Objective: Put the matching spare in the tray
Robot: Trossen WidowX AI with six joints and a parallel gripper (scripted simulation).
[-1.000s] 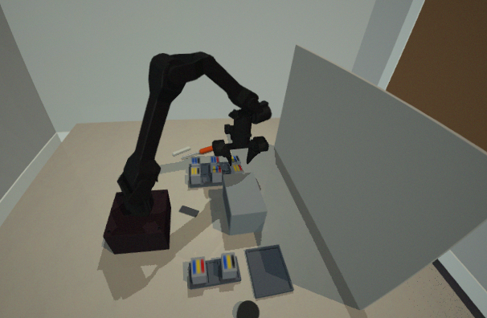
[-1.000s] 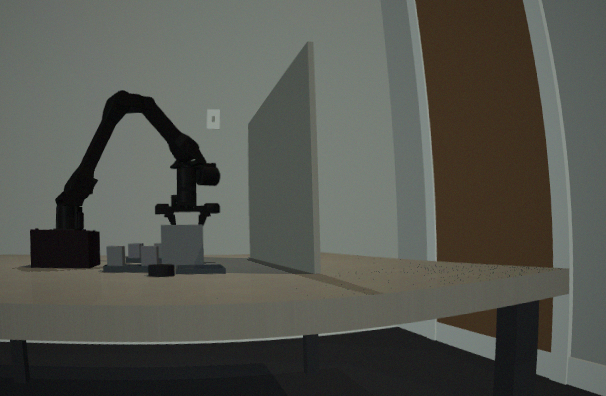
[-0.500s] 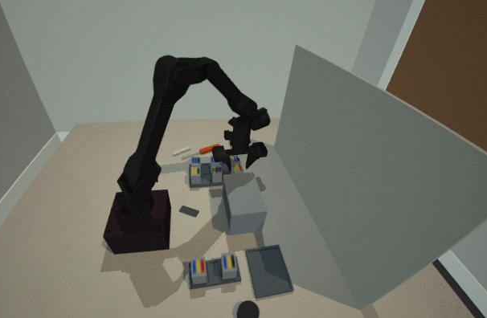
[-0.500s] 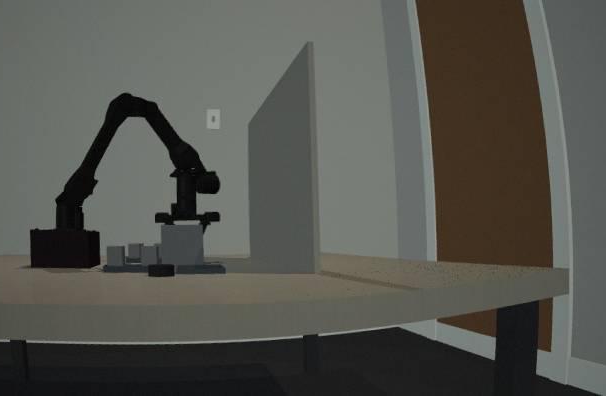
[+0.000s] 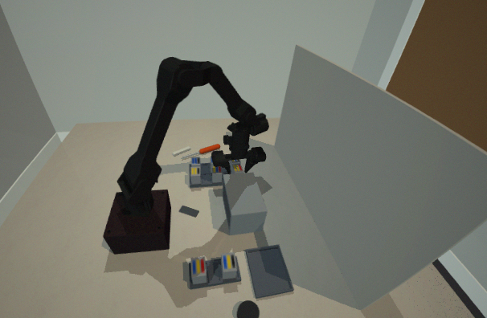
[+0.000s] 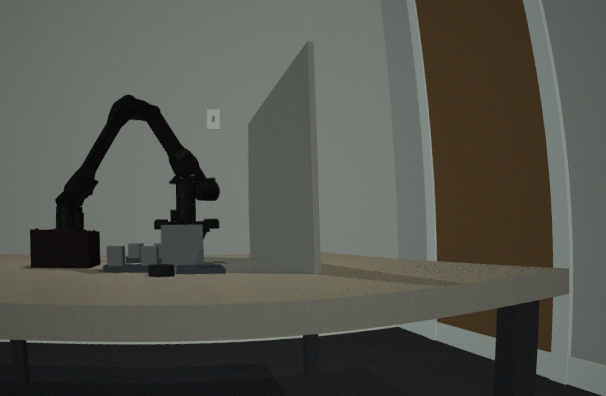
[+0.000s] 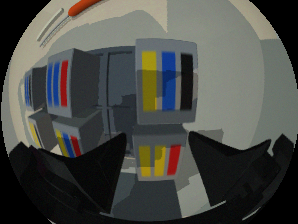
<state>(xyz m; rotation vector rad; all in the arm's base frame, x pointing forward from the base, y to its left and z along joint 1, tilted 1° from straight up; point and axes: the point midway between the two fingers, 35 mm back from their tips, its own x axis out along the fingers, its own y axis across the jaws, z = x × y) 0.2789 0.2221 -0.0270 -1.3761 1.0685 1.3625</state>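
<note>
The grey spare is 20 mm above my gripper tip. Round my gripper tip: dark tray (350 mm to the right, 80 mm ahead, 20 mm below); grey panel (240 mm ahead, 200 mm above, 120 mm to the right); mounted unit (150 mm to the right, 30 mm above, 10 mm ahead).
</note>
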